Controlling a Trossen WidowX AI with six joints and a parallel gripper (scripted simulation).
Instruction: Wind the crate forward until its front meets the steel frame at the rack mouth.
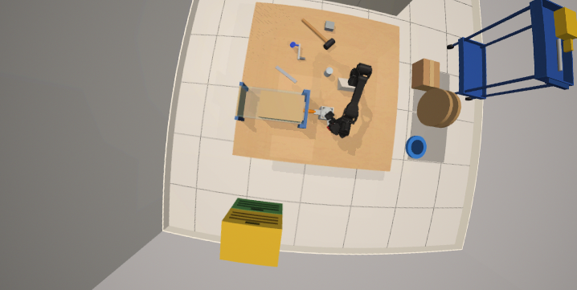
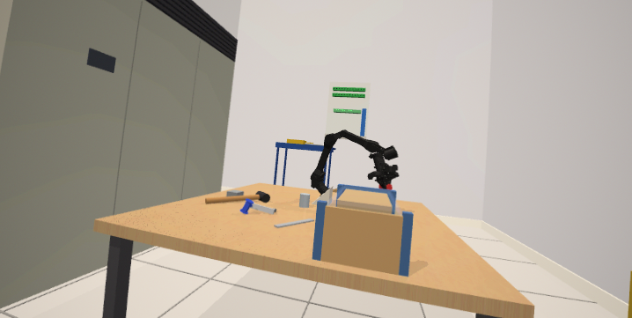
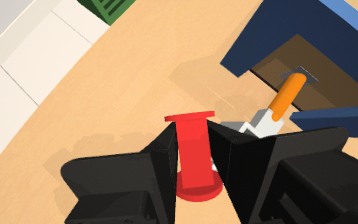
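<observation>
Right now the red-knobbed crank handle is 5 cm to the right of my gripper tip and 3 cm below it. The rest, counted from my gripper tip: blue steel frame (18 cm ahead, 9 cm to the right, 3 cm below); red grip (1 cm behind, 1 cm to the right); hand winch (1 cm ahead, 12 cm to the right, 10 cm below).
</observation>
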